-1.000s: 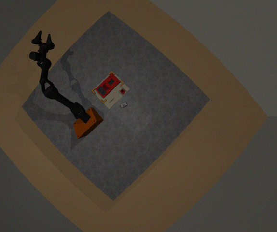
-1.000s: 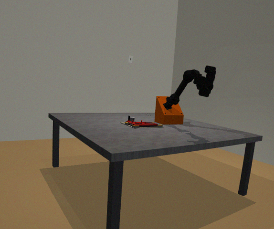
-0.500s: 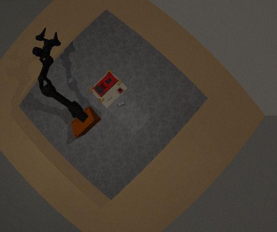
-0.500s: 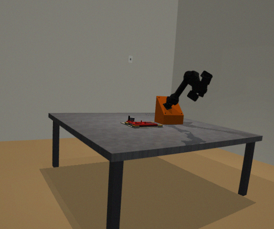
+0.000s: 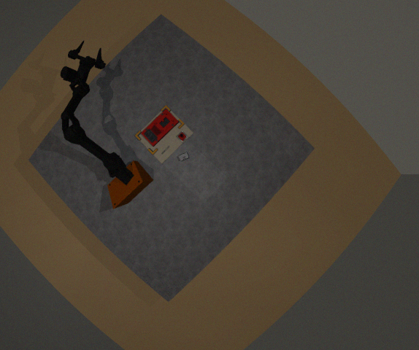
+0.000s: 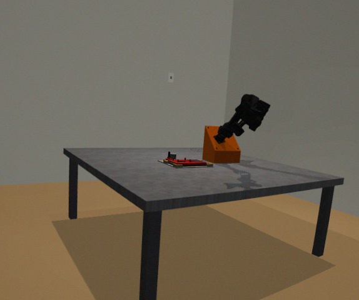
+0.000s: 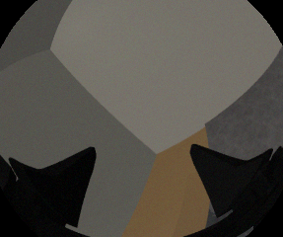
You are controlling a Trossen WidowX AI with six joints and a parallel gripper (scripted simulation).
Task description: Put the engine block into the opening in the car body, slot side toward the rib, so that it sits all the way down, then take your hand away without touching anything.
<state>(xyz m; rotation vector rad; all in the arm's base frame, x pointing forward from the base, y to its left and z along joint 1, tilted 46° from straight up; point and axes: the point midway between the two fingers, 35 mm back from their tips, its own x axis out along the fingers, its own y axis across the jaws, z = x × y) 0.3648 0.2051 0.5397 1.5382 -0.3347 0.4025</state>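
Right now the grey engine block is 18 cm behind my gripper tip, 70 cm to the right of it and 29 cm below it.
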